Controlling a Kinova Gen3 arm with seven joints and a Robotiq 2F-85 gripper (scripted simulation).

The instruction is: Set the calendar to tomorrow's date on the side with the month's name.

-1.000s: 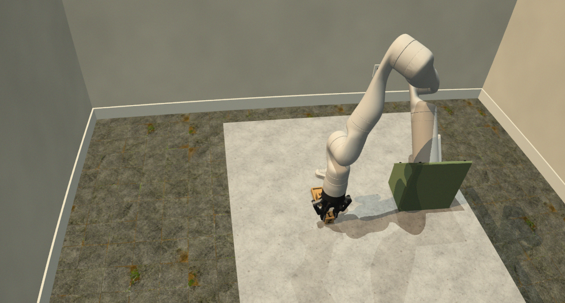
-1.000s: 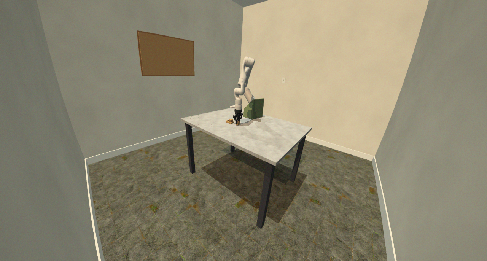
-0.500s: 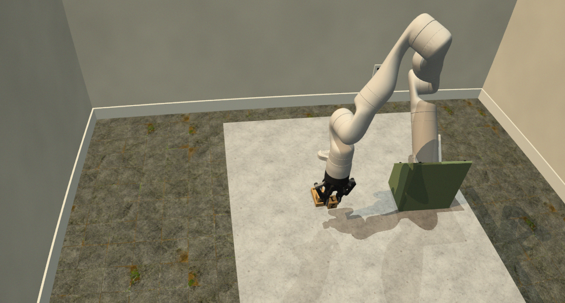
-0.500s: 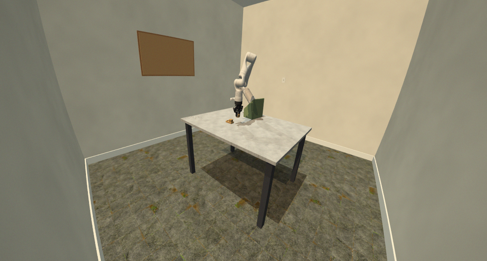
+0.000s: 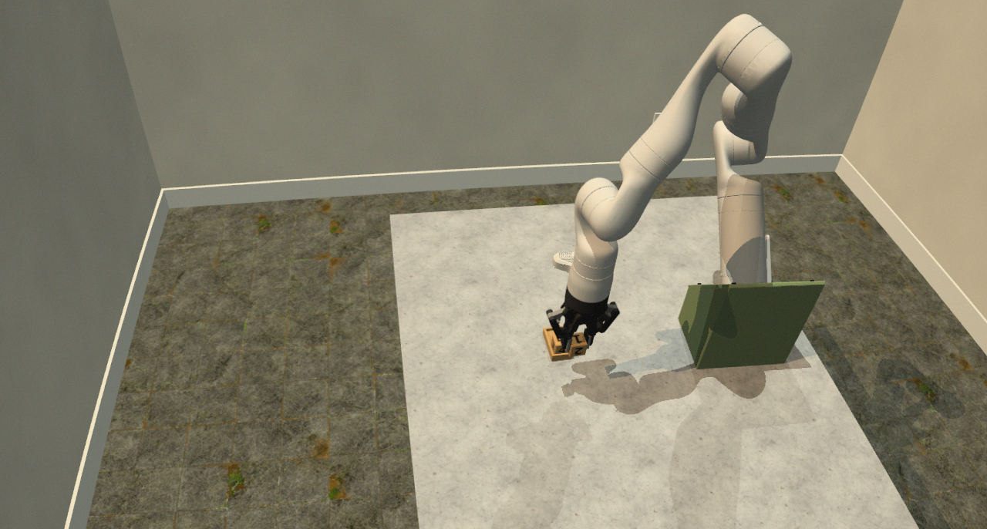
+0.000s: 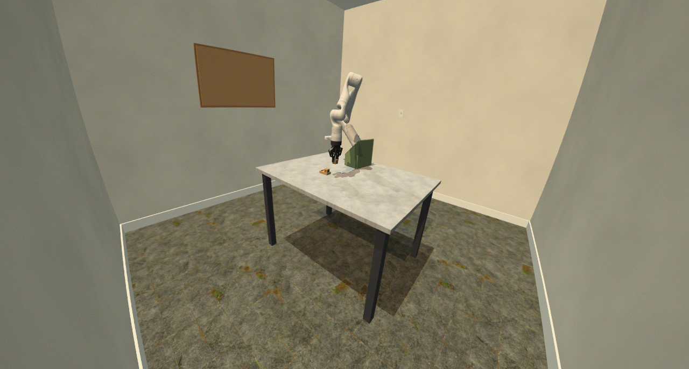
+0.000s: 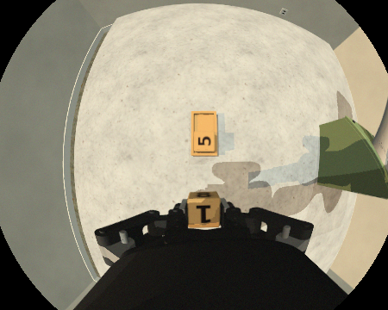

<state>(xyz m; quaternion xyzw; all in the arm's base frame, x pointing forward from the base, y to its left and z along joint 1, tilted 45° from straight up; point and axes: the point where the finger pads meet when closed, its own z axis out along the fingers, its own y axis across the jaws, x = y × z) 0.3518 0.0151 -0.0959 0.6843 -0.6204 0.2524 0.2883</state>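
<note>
My hand is 12 cm above the wooden tray and 10 cm to the left of it.
</note>
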